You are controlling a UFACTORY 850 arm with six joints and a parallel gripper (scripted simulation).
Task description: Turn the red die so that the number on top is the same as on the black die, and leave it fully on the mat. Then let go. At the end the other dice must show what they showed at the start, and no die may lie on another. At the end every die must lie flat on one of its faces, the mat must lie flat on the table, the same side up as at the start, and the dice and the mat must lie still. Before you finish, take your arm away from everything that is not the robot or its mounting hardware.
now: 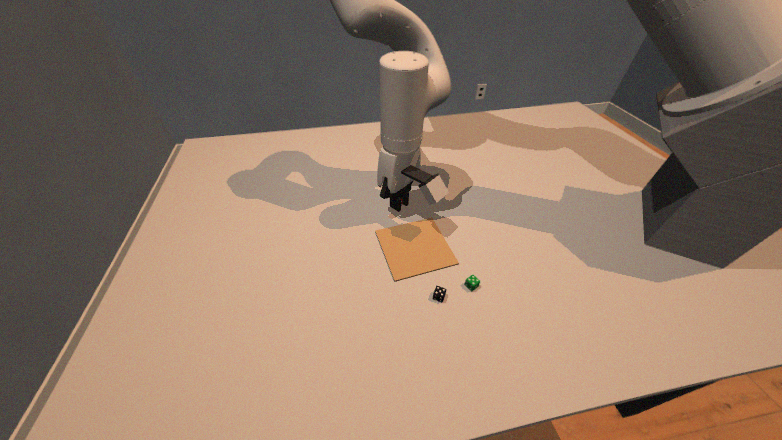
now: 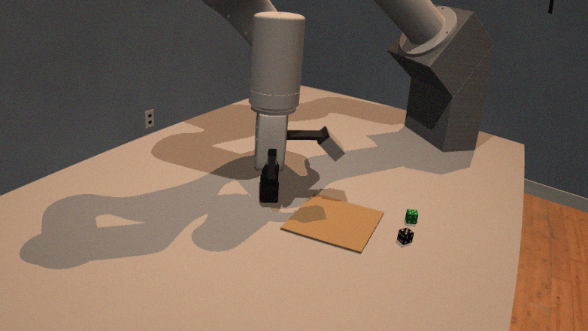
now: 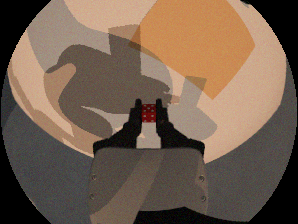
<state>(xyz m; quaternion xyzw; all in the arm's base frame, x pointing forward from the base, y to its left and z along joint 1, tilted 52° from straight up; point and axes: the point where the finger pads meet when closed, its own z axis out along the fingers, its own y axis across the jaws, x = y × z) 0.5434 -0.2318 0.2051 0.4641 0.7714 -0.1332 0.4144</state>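
Right now the mat is 40 mm ahead of my hand, 130 mm to the left of it and 20 mm below it. From my hand the other things lie so: red die: 10 mm to the right, 10 mm below; then green die: 10 mm ahead, 260 mm to the left, 10 mm below; then black die: 80 mm ahead, 250 mm to the left, 10 mm below.
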